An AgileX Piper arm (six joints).
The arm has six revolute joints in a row. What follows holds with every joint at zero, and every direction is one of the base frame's.
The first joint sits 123 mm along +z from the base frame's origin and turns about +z.
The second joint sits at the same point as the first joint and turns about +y.
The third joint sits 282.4 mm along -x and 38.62 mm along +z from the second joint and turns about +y.
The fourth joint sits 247.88 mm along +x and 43.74 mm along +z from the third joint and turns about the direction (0.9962, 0, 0.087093).
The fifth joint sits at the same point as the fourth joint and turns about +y.
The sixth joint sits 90.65 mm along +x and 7.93 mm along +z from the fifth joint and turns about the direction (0.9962, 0, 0.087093).
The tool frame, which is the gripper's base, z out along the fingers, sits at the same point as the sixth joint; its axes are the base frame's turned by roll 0, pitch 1.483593 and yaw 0 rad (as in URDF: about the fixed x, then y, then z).
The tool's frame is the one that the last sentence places.
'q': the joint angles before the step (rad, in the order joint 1, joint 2, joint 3, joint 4, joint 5, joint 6). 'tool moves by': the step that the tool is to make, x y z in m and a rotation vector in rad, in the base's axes. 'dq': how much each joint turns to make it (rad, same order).
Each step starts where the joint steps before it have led.
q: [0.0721 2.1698 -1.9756 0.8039 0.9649 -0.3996]
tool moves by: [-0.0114 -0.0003 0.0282 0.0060 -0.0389 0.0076]
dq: [0.0000 -0.0600 0.0000 -0.0038 0.0201 0.0115]
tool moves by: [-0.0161 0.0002 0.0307 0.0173 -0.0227 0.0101]
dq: [0.0001 -0.0679 -0.0004 -0.0002 0.0382 0.0293]
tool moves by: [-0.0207 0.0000 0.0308 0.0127 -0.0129 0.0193]
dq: [-0.0001 -0.0735 0.0005 -0.0039 0.0547 0.0338]
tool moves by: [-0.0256 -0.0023 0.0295 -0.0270 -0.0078 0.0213]
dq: [-0.0001 -0.0809 -0.0002 -0.0415 0.0711 0.0388]
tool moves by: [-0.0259 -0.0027 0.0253 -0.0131 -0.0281 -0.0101]
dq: [0.0013 -0.0902 0.0294 -0.0297 0.0195 0.0314]
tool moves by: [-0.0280 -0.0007 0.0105 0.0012 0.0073 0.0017]
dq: [0.0038 -0.0988 0.0901 -0.0040 0.0104 0.0134]
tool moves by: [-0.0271 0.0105 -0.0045 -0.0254 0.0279 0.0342]
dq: [0.0421 -0.0893 0.1200 -0.0244 -0.0020 0.0018]
